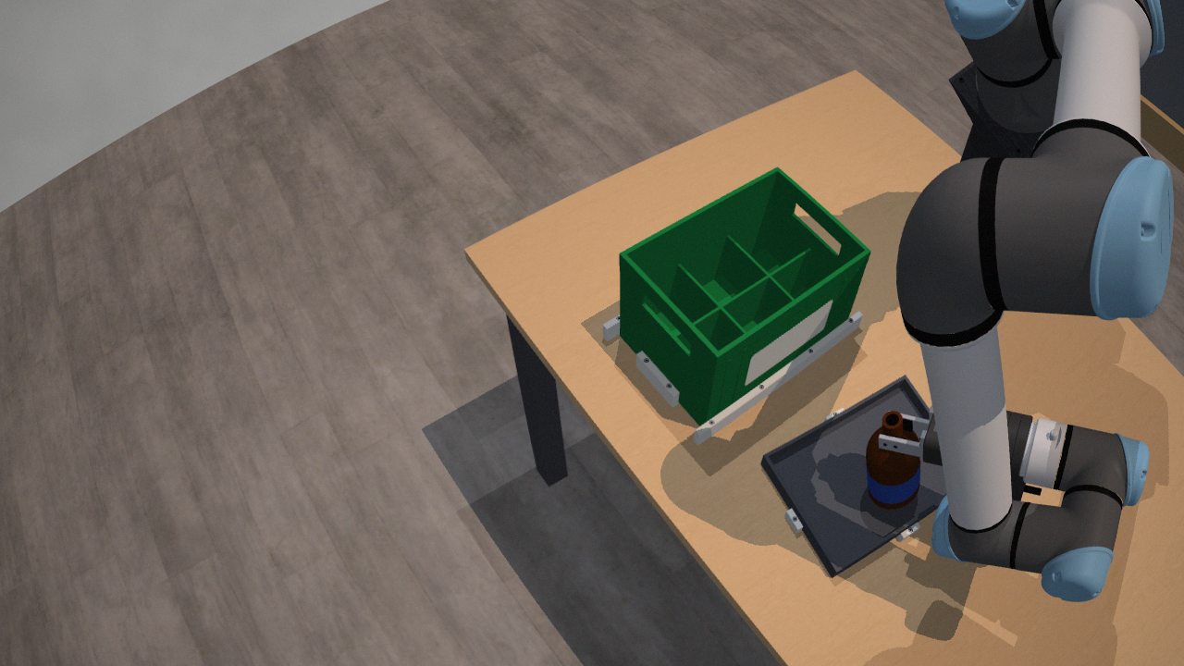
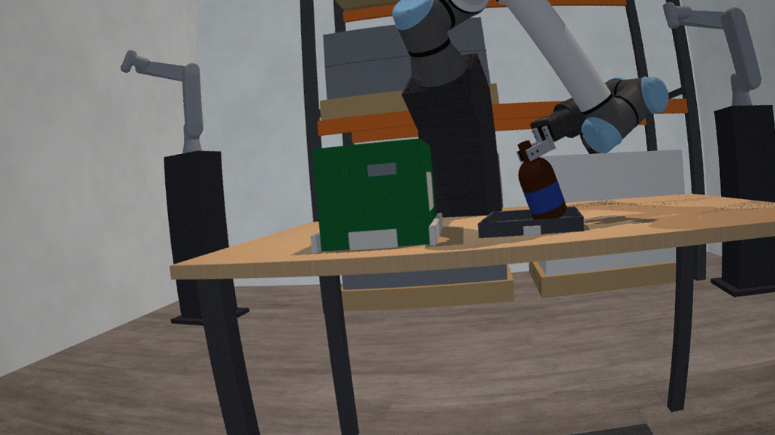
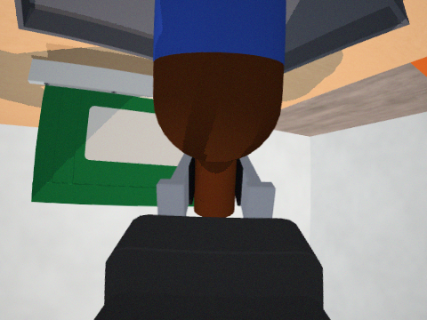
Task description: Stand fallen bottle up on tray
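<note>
Now: the brown bottle 50 mm below my hand, 10 mm to the left of it and 10 mm behind it. The rest, counted from my hand: green crate: 290 mm to the right, 60 mm below, 20 mm ahead; then dark grey tray: 130 mm below, 10 mm behind.
</note>
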